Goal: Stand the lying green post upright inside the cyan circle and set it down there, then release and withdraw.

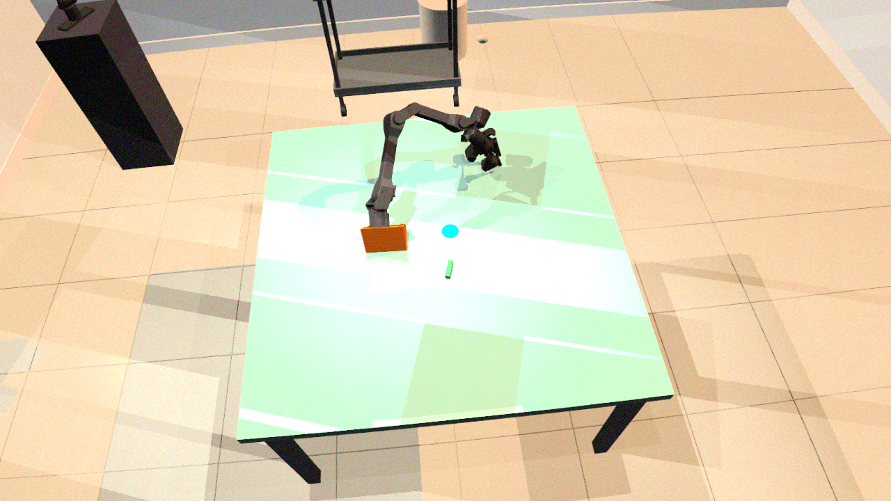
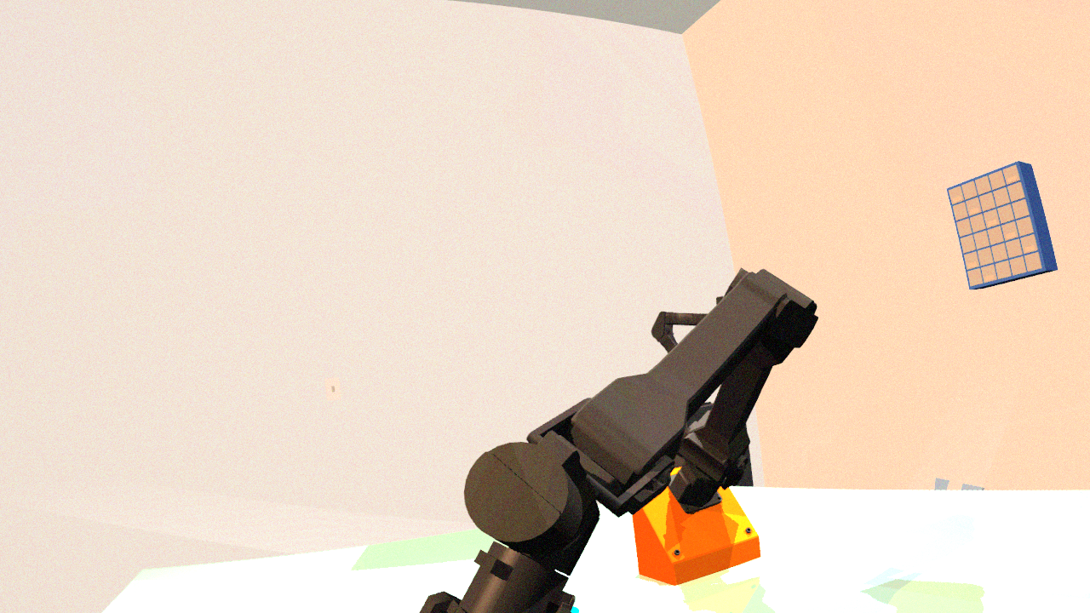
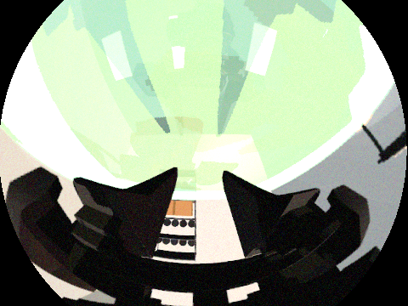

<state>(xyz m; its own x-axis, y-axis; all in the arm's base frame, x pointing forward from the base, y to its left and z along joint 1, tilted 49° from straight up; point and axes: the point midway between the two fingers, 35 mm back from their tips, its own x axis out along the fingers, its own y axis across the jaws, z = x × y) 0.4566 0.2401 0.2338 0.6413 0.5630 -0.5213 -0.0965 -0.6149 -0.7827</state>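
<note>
The green post lies 470 mm to the right of my gripper tip, 250 mm behind it and 20 mm below it. From my gripper tip the other things lie so: cyan circle 300 mm to the right, 230 mm behind, 30 mm below.
</note>
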